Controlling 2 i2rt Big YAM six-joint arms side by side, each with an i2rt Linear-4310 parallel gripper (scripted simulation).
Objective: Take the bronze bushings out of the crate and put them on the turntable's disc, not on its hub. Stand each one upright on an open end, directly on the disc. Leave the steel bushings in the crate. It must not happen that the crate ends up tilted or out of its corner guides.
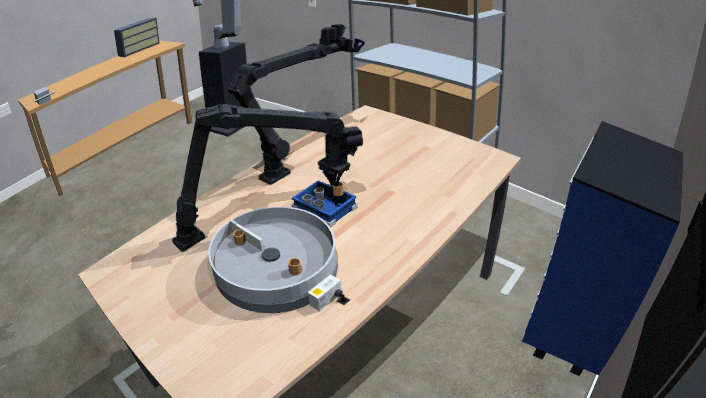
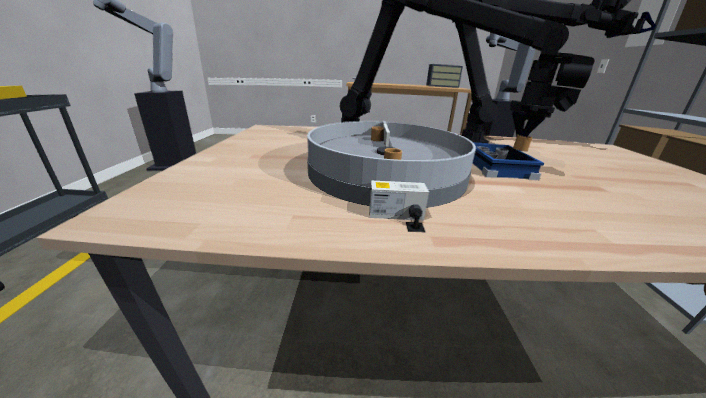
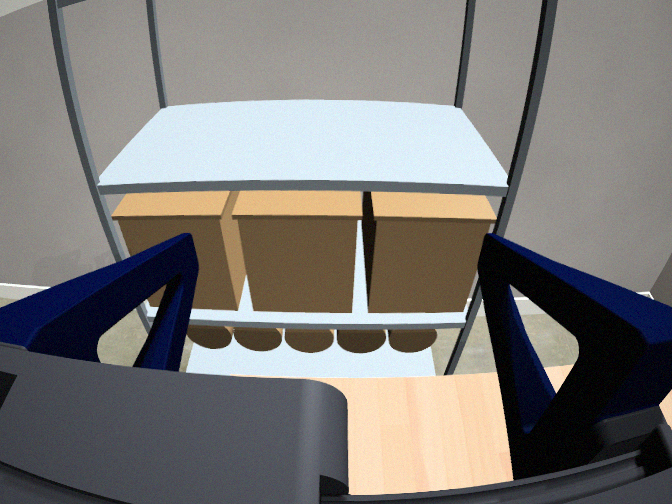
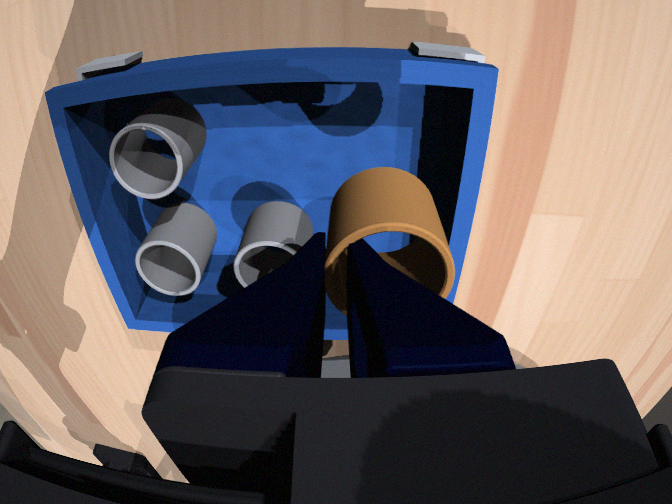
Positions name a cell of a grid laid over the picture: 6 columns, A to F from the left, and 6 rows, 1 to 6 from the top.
Labels:
blue crate: image 1 C4; image 2 E3; image 4 D2; not seen in image 3 (out of frame)

